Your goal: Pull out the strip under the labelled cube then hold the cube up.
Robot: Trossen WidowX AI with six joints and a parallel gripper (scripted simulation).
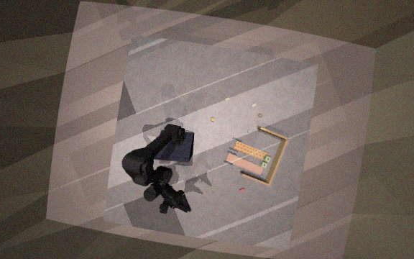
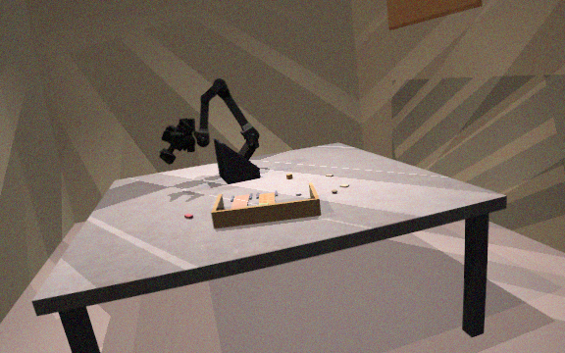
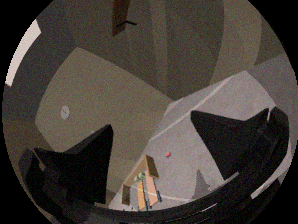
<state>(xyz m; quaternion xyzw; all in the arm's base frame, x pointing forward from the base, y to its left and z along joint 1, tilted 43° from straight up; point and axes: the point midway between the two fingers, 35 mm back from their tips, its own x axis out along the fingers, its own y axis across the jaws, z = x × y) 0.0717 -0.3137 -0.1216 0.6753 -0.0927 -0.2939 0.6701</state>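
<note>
Right now the salmon strip is 33 cm ahead of my gripper tip, 19 cm to the left of it and 22 cm below it. From my gripper tip the other things lie so: red chip 32 cm ahead, 1 cm to the left, 22 cm below.
</note>
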